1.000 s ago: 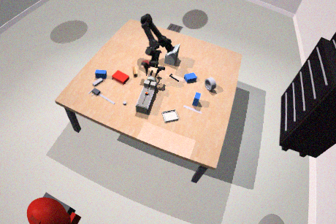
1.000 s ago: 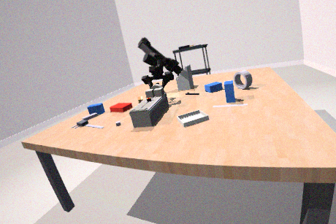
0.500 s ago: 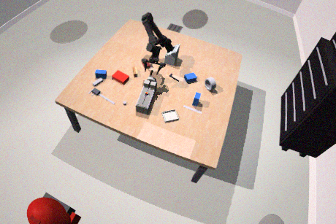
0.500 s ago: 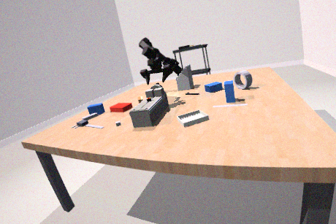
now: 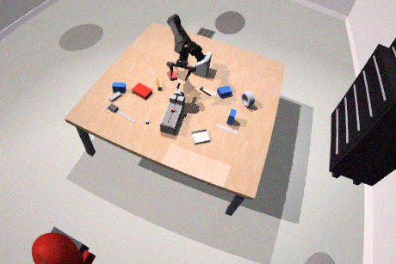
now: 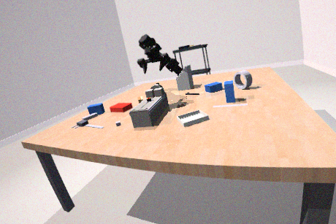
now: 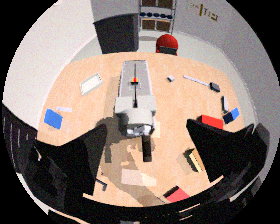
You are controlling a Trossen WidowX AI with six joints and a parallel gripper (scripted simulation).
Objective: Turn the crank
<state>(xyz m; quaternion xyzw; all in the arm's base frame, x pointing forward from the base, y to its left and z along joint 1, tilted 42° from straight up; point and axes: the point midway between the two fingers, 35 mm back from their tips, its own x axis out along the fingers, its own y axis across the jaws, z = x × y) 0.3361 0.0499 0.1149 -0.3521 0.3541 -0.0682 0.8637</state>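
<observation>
Right now my gripper tip is 20 mm past the dark crank handle and 80 mm above it. The rest, counted from my gripper tip: red block: 40 mm ahead, 250 mm to the right, 180 mm below; then white tray: 220 mm ahead, 250 mm to the left, 190 mm below; then red pointer: 160 mm ahead, 40 mm to the left, 110 mm below.
</observation>
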